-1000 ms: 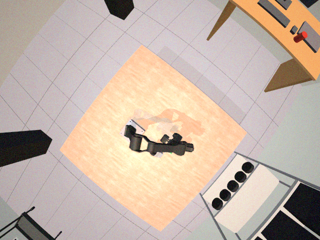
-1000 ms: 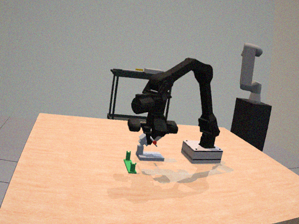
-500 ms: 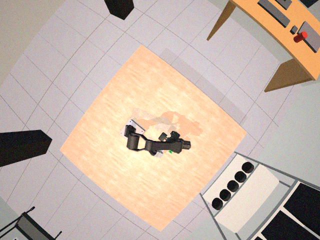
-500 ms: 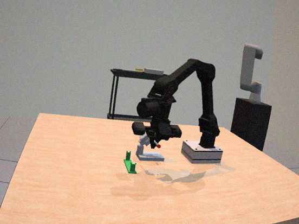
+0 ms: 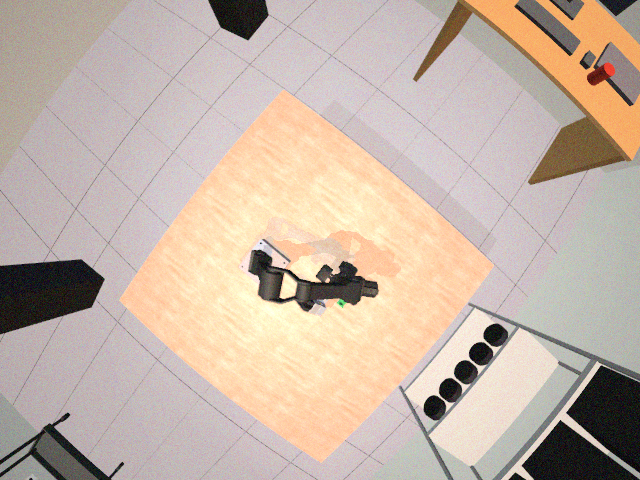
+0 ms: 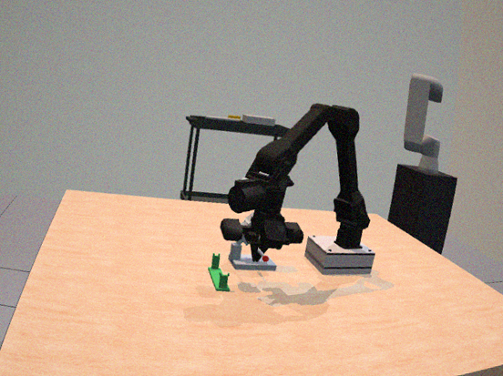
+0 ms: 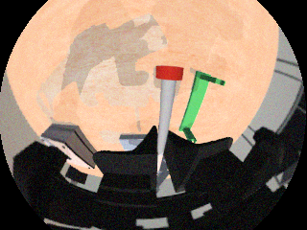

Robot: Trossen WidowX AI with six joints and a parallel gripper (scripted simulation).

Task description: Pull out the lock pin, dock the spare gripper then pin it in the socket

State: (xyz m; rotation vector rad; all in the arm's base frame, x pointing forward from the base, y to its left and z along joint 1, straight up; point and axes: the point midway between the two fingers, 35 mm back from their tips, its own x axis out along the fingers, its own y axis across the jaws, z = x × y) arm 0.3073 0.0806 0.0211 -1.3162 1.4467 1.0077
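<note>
Now: the grey mount 2 cm behind my gripper tip and 11 cm to the right of it. Round my gripper tip: green cradle (9 cm ahead, 3 cm below); spare gripper (5 cm behind, 10 cm to the right, 6 cm above).
</note>
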